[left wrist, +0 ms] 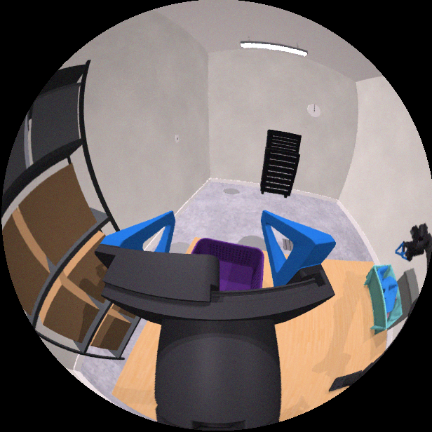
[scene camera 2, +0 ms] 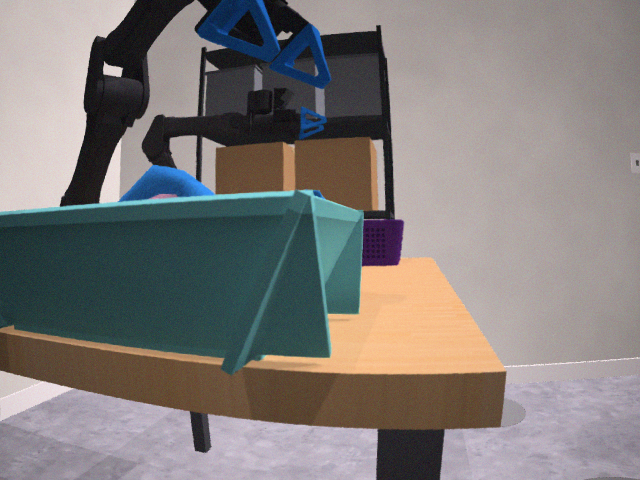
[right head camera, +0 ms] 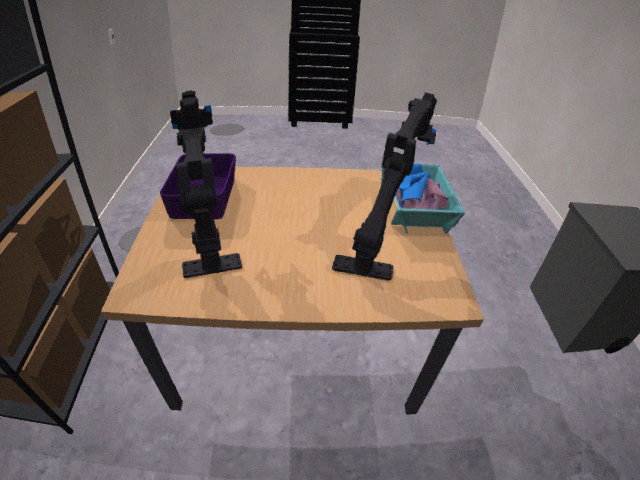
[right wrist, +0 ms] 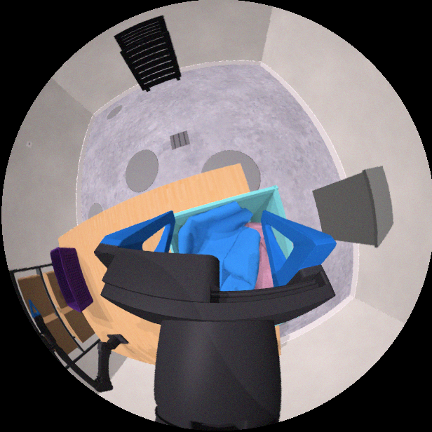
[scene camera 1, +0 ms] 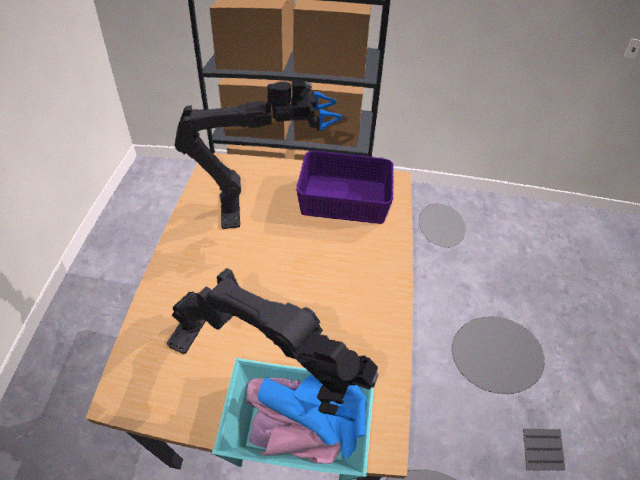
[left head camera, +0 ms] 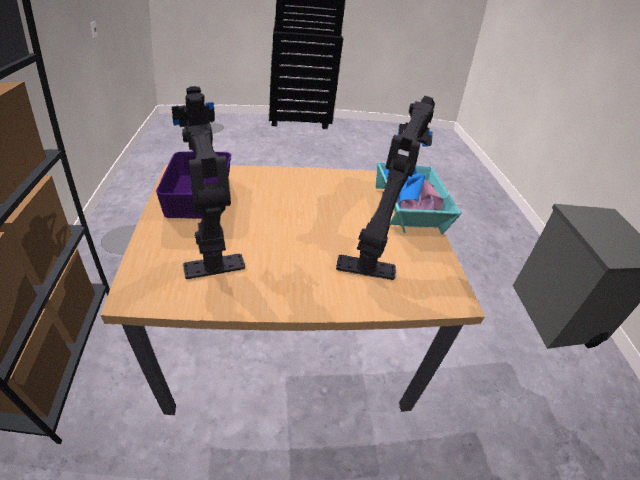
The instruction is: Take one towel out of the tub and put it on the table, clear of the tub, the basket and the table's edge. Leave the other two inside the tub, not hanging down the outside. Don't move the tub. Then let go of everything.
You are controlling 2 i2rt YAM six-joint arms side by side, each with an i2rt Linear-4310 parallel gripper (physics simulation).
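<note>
The teal tub (scene camera 1: 232, 421) (left head camera: 423, 219) (scene camera 2: 155, 279) stands on the table (scene camera 1: 320, 268) (left head camera: 289, 206) at its right end in the head views. A blue towel (scene camera 1: 323, 421) (right wrist: 207, 245) lies on top inside it. A pink towel (scene camera 1: 299, 443) (right wrist: 266, 270) and what looks like a mauve one (scene camera 1: 262, 427) lie partly under the blue. Their hidden parts cannot be told apart. My right gripper (right wrist: 217, 215) (scene camera 2: 303, 68) is open and empty, pointing down above the tub. My left gripper (left wrist: 217, 215) (scene camera 1: 338, 109) is open and empty, high near the purple basket (scene camera 1: 343, 207) (left head camera: 175, 204).
The basket stands at the table's far left corner in the head views. The tub sits close to the table's right edge. The right arm (scene camera 1: 268, 320) reaches over the table to the tub. A shelf rack (scene camera 1: 289, 77) with cardboard boxes (scene camera 1: 248, 41) stands beyond the basket's end.
</note>
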